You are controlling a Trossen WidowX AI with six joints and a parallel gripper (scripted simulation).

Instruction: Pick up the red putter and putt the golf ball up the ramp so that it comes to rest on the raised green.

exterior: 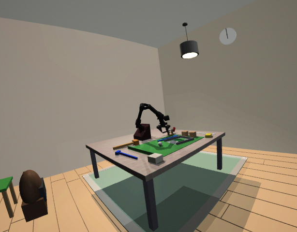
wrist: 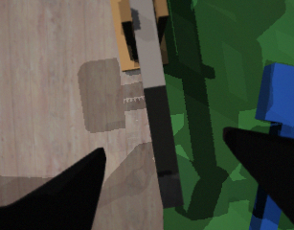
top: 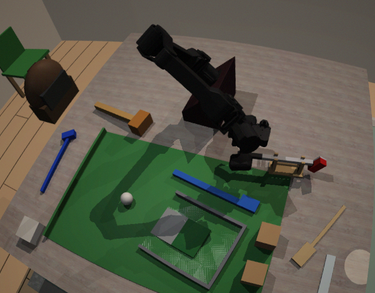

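Now: the red putter 110 mm to the left of my gripper tip and 20 mm behind it. From my gripper tip the other things lie so: green mat 240 mm ahead, 220 mm to the right, 60 mm below; then wooden paddle 270 mm to the left, 200 mm ahead, 50 mm below; then wooden stand 130 mm to the left, 20 mm below, 20 mm behind.
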